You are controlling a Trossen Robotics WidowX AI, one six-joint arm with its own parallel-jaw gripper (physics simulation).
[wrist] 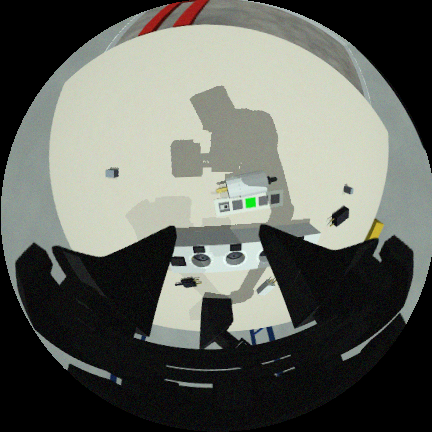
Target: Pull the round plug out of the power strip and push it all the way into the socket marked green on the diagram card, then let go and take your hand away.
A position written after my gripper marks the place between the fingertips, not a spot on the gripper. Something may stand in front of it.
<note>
In view: my gripper (217,230), a diagram card (223,206) and a round plug (254,182).
</note>
